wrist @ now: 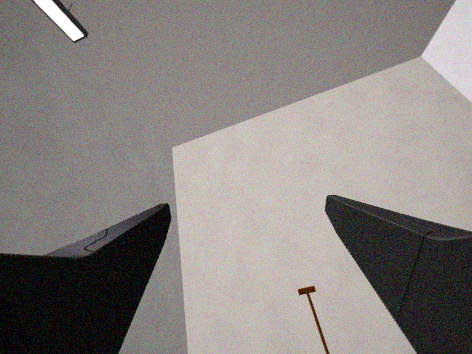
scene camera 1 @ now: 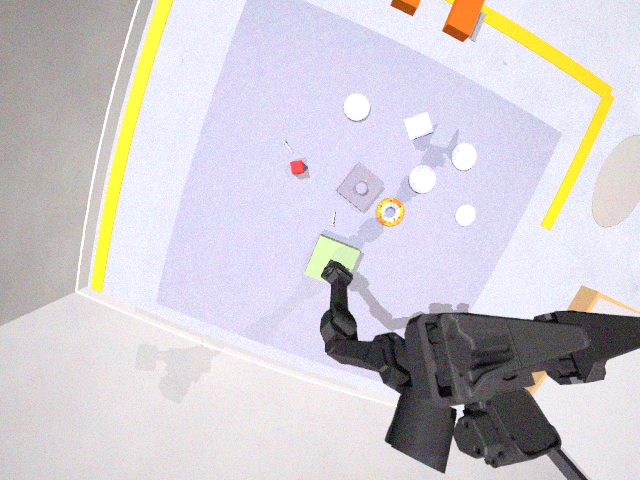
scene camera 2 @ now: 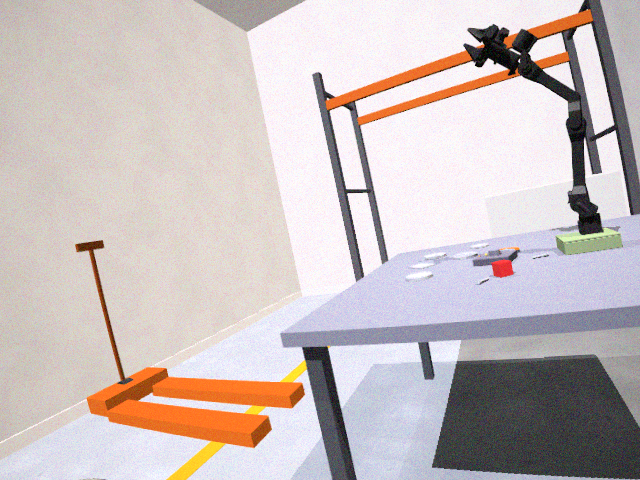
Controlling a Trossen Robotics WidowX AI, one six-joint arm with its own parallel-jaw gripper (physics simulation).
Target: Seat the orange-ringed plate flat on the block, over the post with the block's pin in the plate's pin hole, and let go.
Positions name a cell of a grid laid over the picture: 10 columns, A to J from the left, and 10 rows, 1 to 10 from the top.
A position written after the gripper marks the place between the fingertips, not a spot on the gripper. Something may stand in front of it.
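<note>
Open and holding nothing, the gripper (scene camera 2: H1) is visible in the scene, while a further view has the gripper (wrist: F6) in it too.
</note>
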